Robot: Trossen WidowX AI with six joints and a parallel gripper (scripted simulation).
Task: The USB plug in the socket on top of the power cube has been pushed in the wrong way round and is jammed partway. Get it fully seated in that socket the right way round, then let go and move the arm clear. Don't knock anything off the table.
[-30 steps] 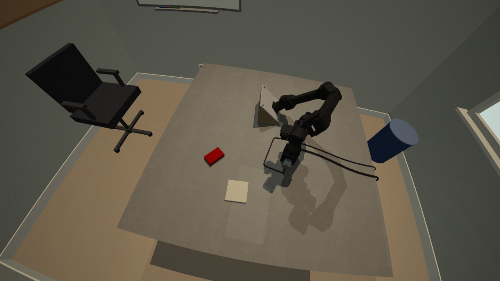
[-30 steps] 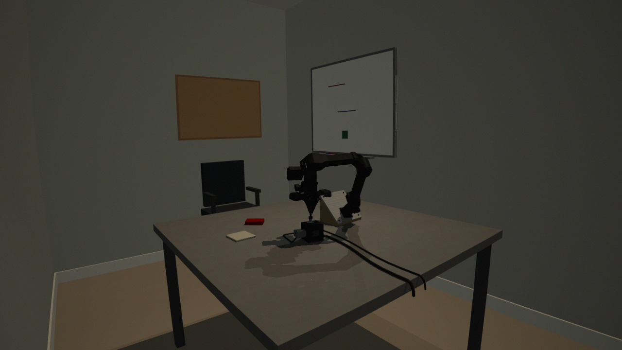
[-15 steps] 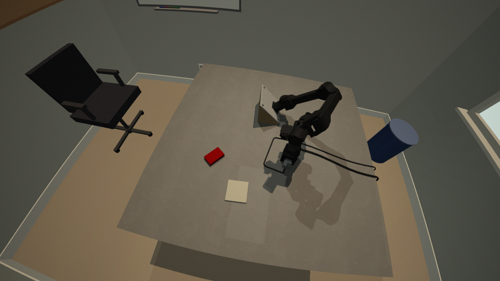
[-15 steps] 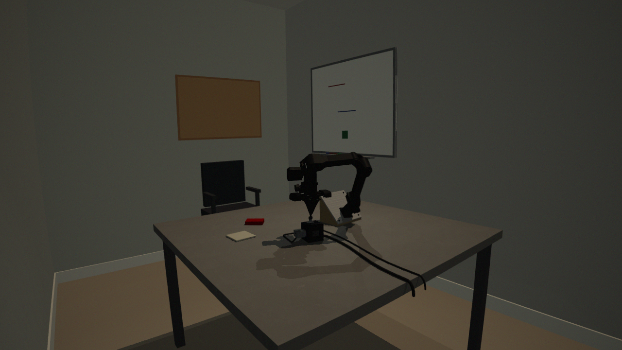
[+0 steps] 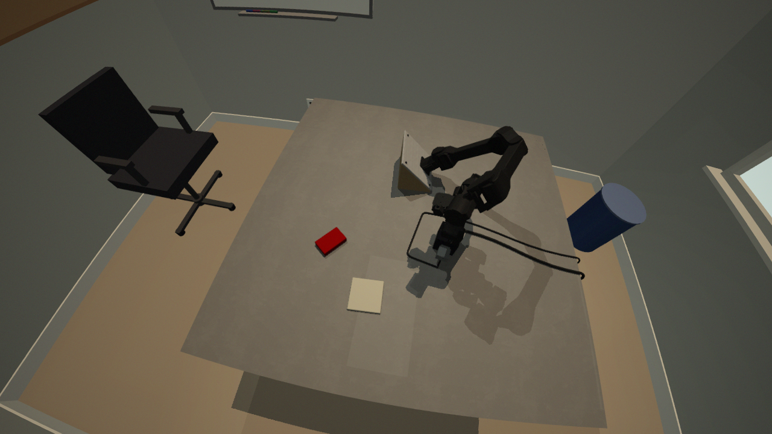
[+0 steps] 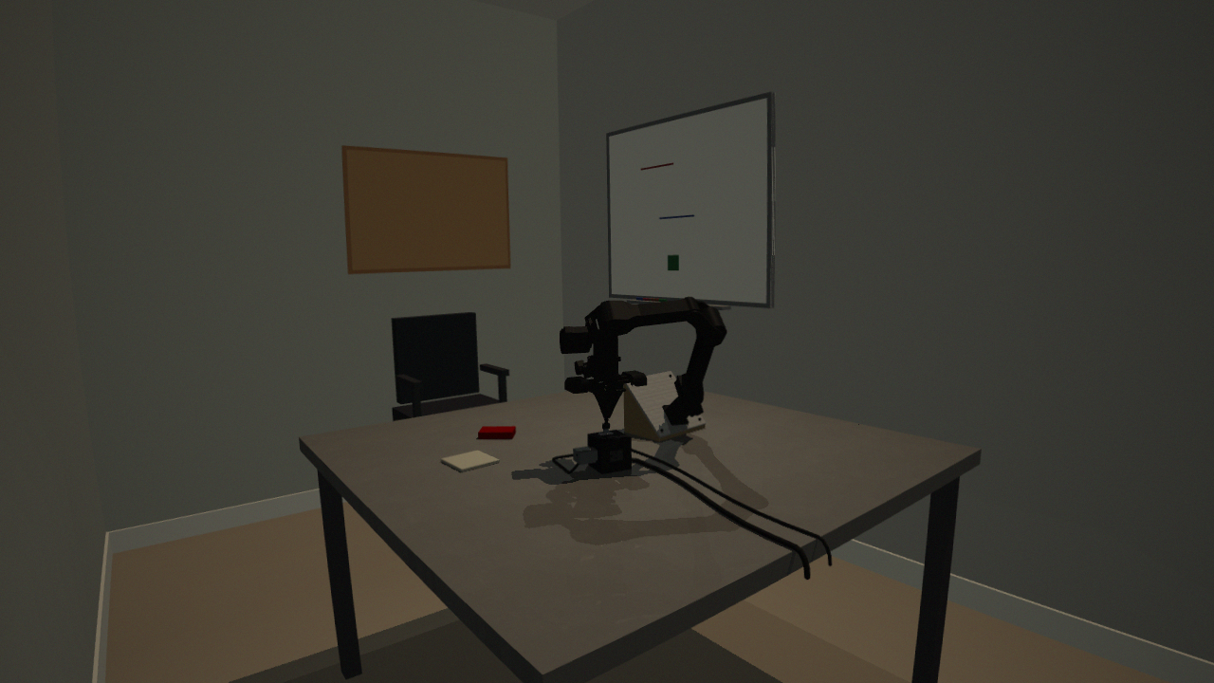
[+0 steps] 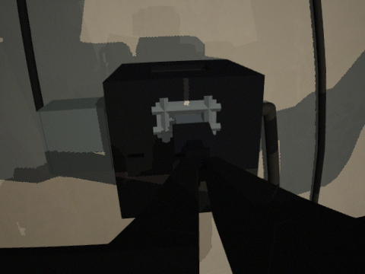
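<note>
Now: gripper tip 2 cm above the dark USB plug. Round my gripper tip: silver socket: 5 cm below, 1 cm to the right; then red block: 39 cm to the right, 11 cm below, 10 cm ahead.
</note>
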